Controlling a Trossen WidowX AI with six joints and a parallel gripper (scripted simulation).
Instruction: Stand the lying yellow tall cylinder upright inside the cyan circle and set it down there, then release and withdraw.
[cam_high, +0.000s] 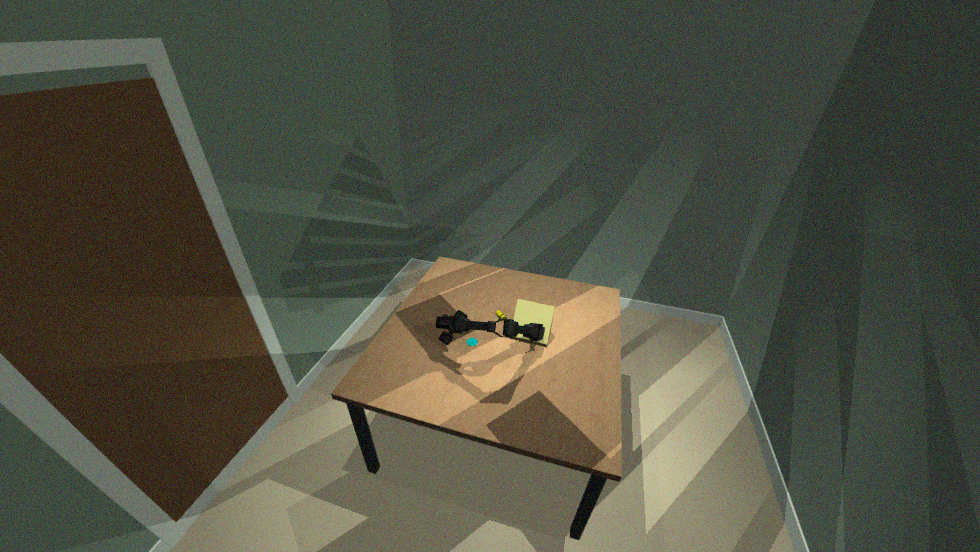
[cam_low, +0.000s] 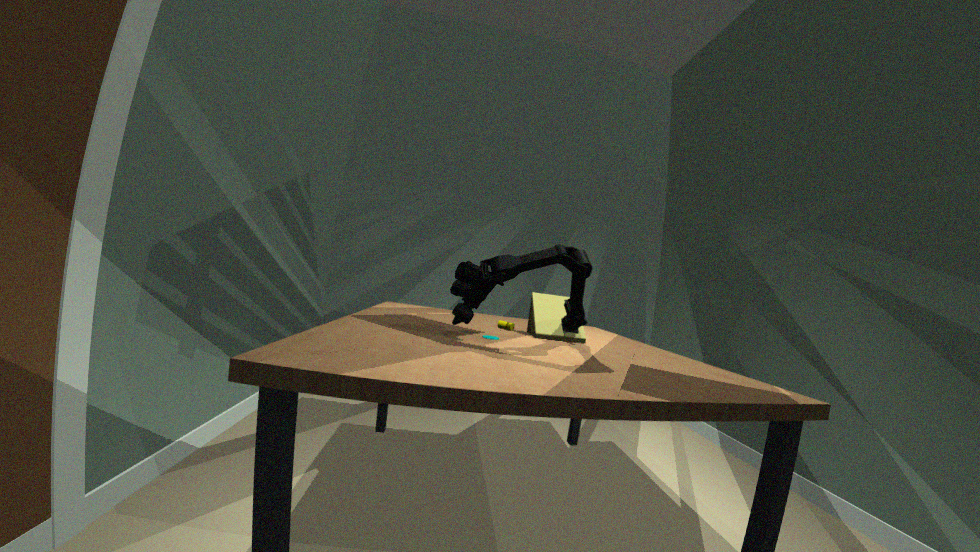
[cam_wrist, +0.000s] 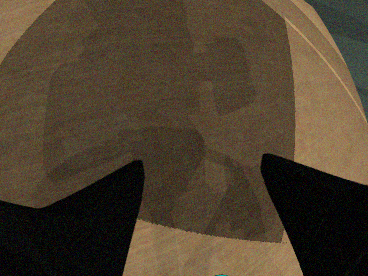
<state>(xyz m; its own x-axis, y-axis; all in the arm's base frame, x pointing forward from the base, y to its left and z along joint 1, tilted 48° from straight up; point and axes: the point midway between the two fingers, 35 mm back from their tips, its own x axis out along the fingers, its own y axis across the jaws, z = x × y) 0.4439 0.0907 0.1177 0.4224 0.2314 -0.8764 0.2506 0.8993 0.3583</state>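
Right now the yellow cylinder is 220 mm behind my gripper tip, 240 mm to the right of it and 30 mm below it. Round my gripper tip: cyan circle (130 mm behind, 50 mm below).
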